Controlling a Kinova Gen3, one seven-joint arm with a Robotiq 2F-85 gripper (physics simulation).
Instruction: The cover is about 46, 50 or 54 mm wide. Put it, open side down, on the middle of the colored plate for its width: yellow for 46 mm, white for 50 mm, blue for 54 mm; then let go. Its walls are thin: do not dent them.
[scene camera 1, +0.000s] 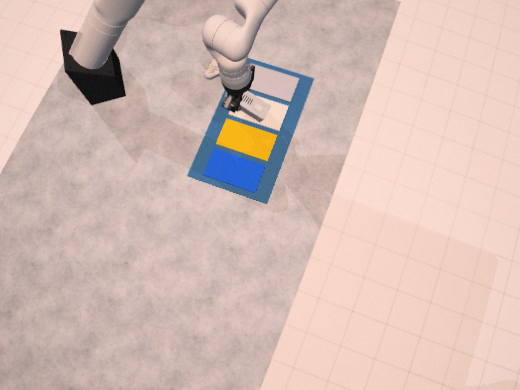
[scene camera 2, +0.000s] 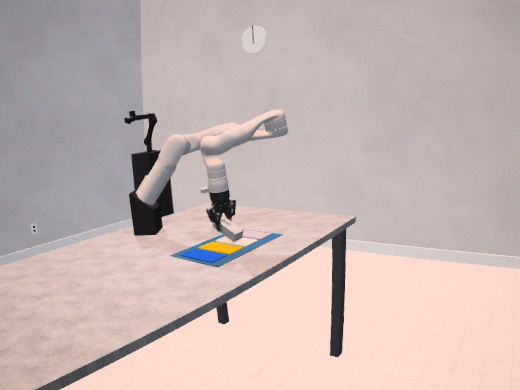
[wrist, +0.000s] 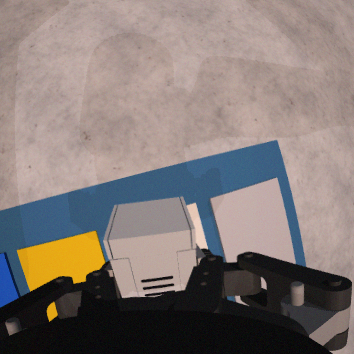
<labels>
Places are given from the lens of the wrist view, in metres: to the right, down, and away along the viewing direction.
my gripper (wrist: 157, 261): -0.01, 0.06, 0.15
light grey cover (wrist: 151, 244): -0.01, 0.03, 0.10
yellow plate (wrist: 75, 256): -0.09, 0.07, 0.17
The marked spots on the light grey cover and the yellow plate are 0.11 m apart.
</labels>
